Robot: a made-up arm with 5 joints.
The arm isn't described. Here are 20 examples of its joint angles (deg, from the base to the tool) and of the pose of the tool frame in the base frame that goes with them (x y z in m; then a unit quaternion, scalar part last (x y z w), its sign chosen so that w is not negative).
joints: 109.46 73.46 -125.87 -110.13 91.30
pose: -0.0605 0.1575 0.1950 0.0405 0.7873 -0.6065 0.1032
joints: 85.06 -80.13 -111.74 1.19 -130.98
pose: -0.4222 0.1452 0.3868 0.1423 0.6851 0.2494 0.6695
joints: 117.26 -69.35 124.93 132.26 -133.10
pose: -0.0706 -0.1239 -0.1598 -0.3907 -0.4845 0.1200 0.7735
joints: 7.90 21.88 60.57 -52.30 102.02
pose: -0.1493 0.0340 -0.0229 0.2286 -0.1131 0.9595 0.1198
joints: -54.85 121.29 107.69 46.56 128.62
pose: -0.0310 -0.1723 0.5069 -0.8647 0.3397 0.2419 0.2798
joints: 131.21 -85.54 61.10 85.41 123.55
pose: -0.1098 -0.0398 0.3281 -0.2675 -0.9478 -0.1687 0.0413
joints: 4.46 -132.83 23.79 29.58 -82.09
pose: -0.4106 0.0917 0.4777 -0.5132 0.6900 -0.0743 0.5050
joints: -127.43 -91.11 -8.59 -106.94 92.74
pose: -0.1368 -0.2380 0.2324 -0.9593 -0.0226 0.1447 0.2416
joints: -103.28 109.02 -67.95 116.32 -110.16
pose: 0.1013 0.2433 -0.0556 0.2104 -0.6315 0.7353 0.1274
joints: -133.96 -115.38 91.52 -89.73 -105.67
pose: 0.0857 -0.3364 0.1352 -0.2474 0.3392 0.9069 0.0363
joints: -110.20 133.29 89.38 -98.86 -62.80
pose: -0.0907 0.1328 0.3581 0.7239 -0.3513 -0.1070 0.5841
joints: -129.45 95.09 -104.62 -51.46 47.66
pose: 0.0603 -0.1776 0.1011 -0.3674 0.1781 0.8766 0.2546
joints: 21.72 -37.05 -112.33 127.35 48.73
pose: -0.3355 0.2882 0.3904 -0.2246 0.9079 -0.3521 0.0348
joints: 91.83 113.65 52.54 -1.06 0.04
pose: 0.2487 0.0346 0.1339 -0.6096 -0.3414 0.7108 0.0807
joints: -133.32 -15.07 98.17 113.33 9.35
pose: 0.1243 0.0601 0.2555 0.1547 -0.6881 -0.2880 0.6479
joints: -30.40 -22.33 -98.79 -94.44 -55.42
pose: 0.0138 -0.1869 0.3327 0.5748 -0.0235 -0.8163 0.0524
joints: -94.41 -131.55 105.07 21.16 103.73
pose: -0.3745 -0.1898 0.2439 -0.4665 0.5616 -0.2149 0.6487
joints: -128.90 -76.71 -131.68 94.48 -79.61
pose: -0.4417 -0.4058 0.0128 -0.7080 0.1532 0.0809 0.6846
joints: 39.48 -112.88 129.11 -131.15 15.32
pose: 0.0904 0.0095 0.2620 -0.7587 -0.4295 0.3631 0.3288
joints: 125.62 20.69 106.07 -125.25 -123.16
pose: -0.3318 0.0259 -0.0794 0.6875 -0.2067 0.6949 0.0421
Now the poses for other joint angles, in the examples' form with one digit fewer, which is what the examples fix.
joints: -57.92 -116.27 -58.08 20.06 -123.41
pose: -0.397 -0.290 0.159 -0.764 0.138 -0.375 0.506
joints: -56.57 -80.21 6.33 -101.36 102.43
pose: -0.188 -0.038 0.432 0.950 -0.207 -0.042 0.230
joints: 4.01 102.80 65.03 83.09 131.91
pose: -0.118 -0.021 0.506 -0.931 0.315 0.018 0.184
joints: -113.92 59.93 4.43 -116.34 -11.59
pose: -0.327 -0.121 0.209 -0.838 0.416 -0.079 0.344
